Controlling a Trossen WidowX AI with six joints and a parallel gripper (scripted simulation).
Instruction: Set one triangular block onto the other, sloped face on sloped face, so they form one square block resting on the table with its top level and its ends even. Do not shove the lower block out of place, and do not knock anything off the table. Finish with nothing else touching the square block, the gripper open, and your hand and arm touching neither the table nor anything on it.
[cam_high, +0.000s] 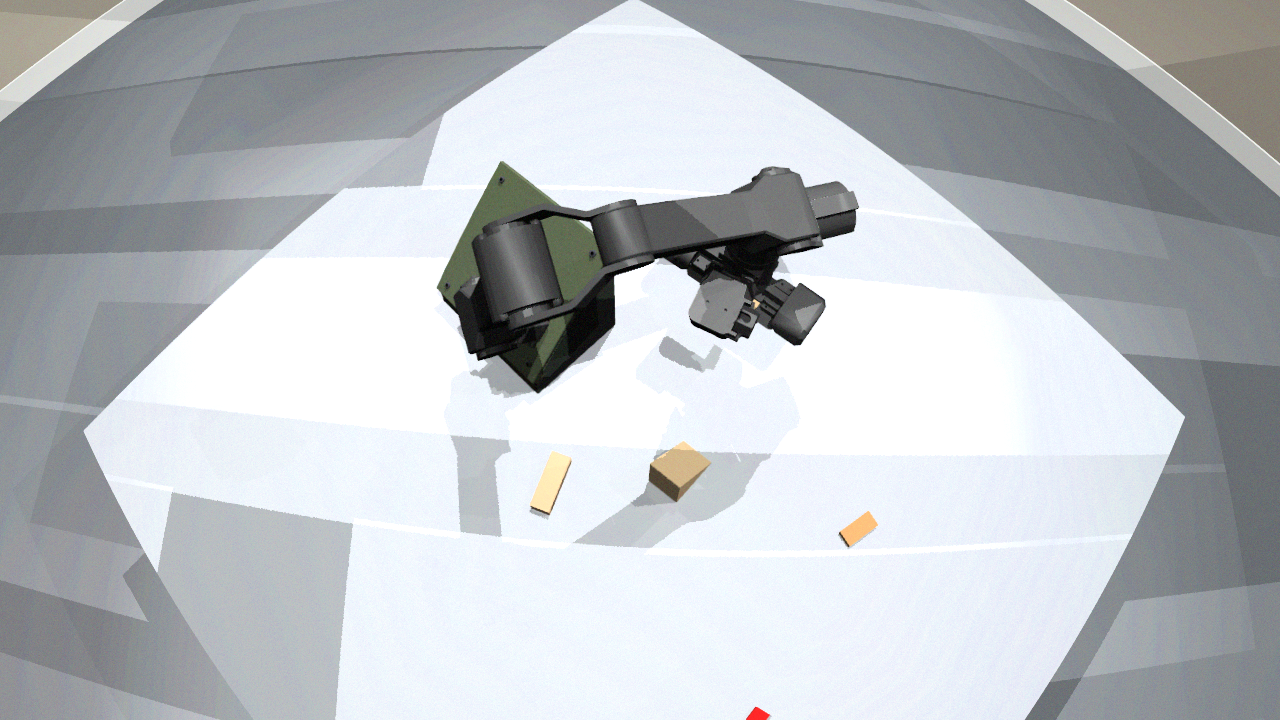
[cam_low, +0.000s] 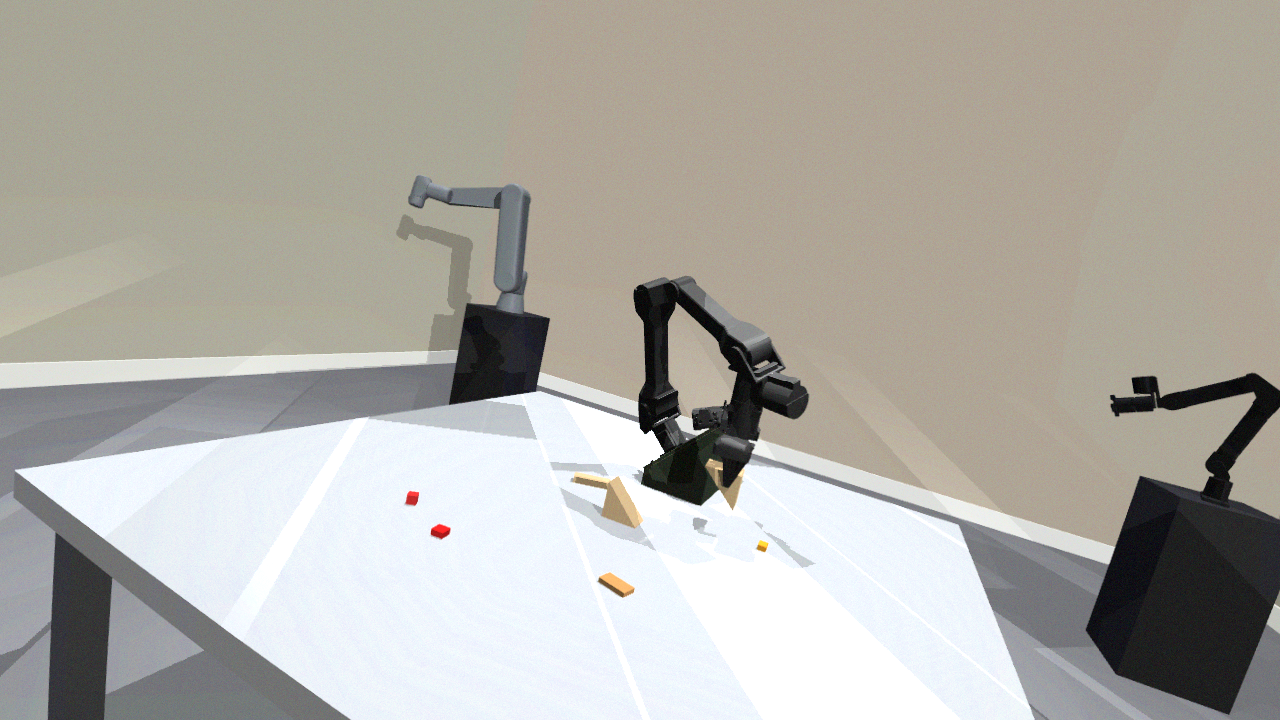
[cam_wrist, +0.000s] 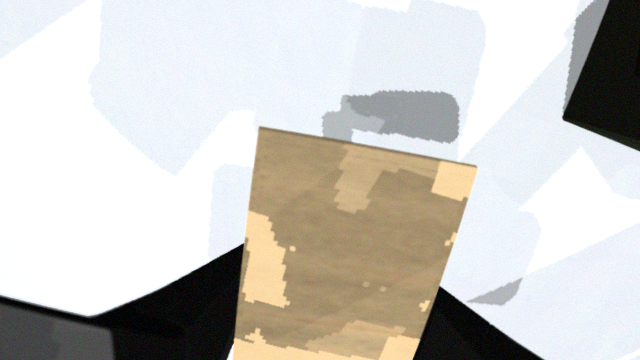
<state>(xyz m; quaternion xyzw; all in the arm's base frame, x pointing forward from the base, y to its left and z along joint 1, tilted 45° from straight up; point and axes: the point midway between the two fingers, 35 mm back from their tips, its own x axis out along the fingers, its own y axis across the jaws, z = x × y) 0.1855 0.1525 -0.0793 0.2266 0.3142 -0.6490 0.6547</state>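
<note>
My gripper tip is 3 cm past the cube, 8 cm to the right of it and 10 cm above it. Round my gripper tip: thin plank (3 cm behind, 28 cm to the right, 10 cm below).
</note>
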